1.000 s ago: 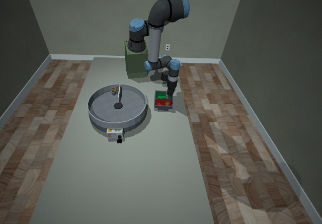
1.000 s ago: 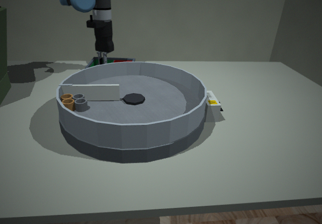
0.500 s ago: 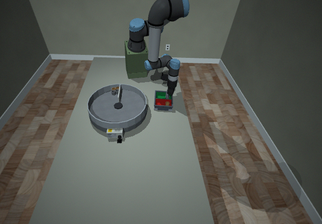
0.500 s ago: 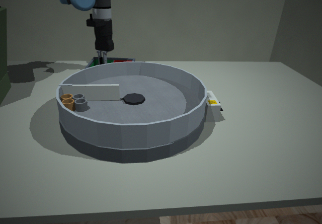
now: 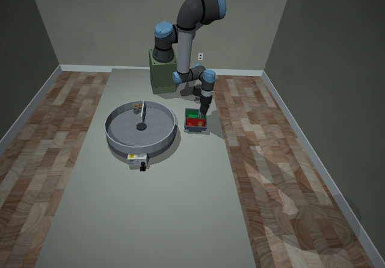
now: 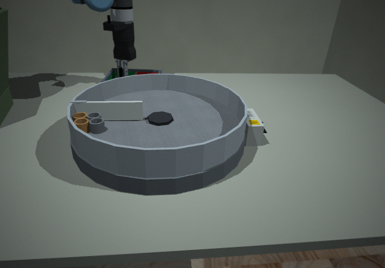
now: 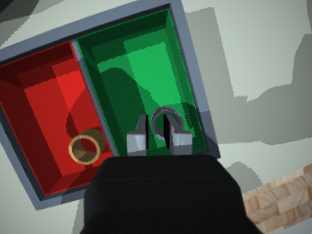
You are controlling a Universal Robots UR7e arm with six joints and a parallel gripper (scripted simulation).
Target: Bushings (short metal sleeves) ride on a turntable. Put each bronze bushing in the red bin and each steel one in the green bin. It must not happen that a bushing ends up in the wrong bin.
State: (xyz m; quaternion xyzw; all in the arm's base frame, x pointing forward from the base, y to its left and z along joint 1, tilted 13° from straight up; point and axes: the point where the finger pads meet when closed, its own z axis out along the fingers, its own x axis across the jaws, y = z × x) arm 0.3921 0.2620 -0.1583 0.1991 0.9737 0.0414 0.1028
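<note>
My hand is 40 mm short of the bin, 40 mm to the left of it and 20 mm above it. From my hand the other things lie so: turntable (130 mm ahead, 390 mm to the right).
</note>
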